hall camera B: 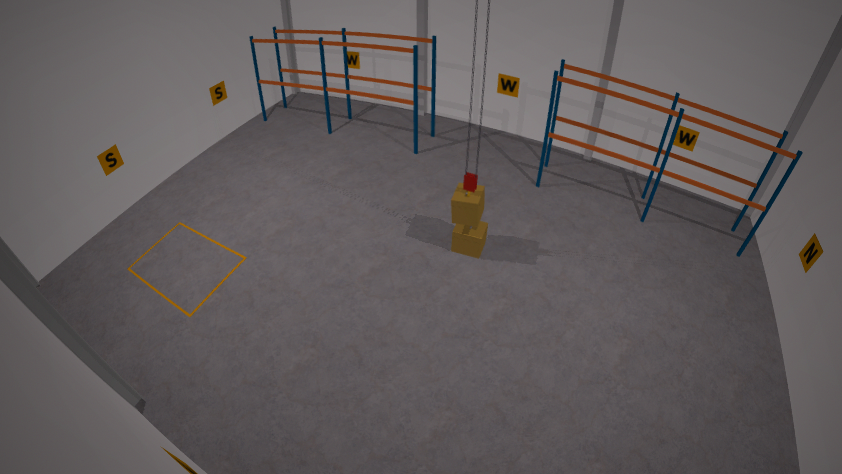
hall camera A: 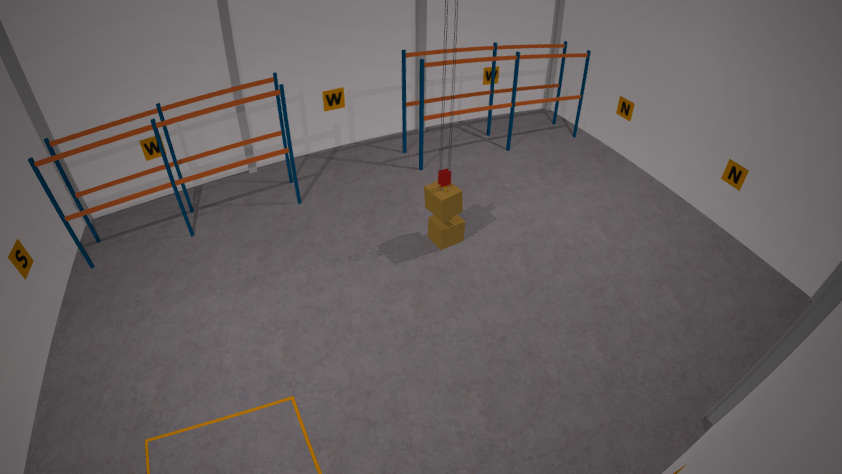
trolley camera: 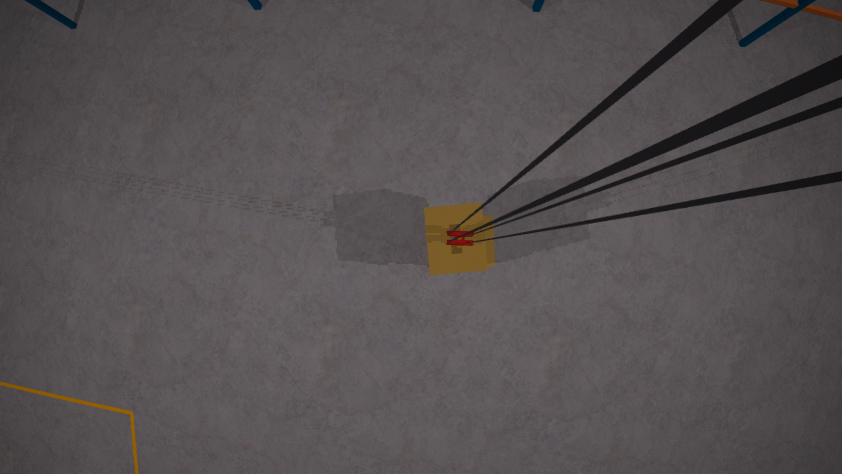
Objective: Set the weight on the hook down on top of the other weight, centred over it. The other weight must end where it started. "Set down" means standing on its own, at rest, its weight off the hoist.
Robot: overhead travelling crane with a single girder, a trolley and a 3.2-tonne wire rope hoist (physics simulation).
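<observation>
The upper weight, a yellow-brown block [hall camera A: 443, 203] [hall camera B: 467, 208] [trolley camera: 441, 259], hangs upright on the hook under the red hook block [hall camera A: 444, 177] [hall camera B: 470, 182] [trolley camera: 459, 237]. The other weight, a similar block [hall camera A: 445, 234] [hall camera B: 468, 242] [trolley camera: 490, 250], stands on the floor directly beneath. Part of its shaded top shows below the hanging weight in both hall views, with a small gap between them. In the trolley view a narrow strip of the lower weight shows at the upper one's right side, and the rest is hidden. The upper weight overlaps most of it, slightly offset to the left.
A blue and orange rack [hall camera A: 291, 147] [hall camera B: 415, 100] stands left of the weights near the back wall. Another rack [hall camera A: 421, 117] [hall camera B: 546, 129] stands at the right. A yellow floor outline [hall camera A: 219, 418] [hall camera B: 212, 240] [trolley camera: 65, 398] lies away from the weights.
</observation>
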